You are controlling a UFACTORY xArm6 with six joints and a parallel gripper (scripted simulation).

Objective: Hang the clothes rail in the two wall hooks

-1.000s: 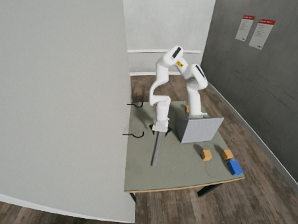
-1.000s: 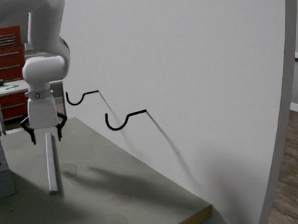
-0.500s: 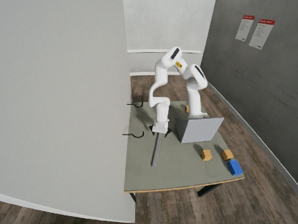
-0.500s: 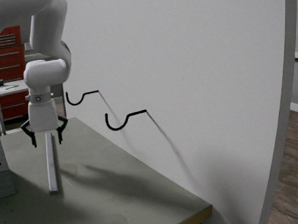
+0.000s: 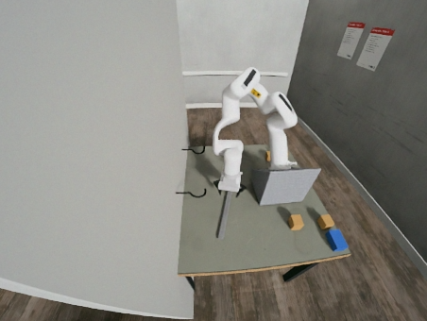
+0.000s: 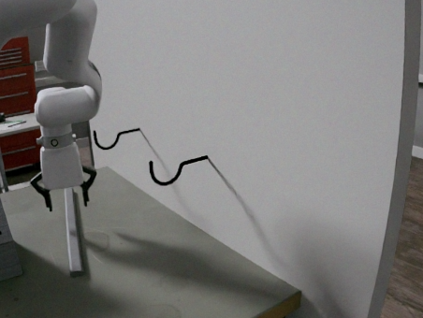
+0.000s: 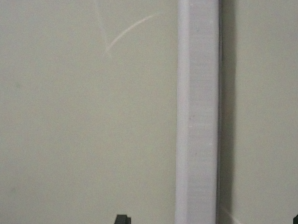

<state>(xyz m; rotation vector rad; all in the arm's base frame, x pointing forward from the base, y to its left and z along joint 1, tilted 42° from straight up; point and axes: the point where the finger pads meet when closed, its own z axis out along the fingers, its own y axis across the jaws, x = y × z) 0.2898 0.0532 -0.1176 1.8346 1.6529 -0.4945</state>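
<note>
Now: hand 6 cm above the grey clothes rail. From my hand the other things lie so: blue block 54 cm behind, 23 cm to the left, 4 cm below; then white wall panel 36 cm above, 29 cm ahead, 4 cm to the right.
</note>
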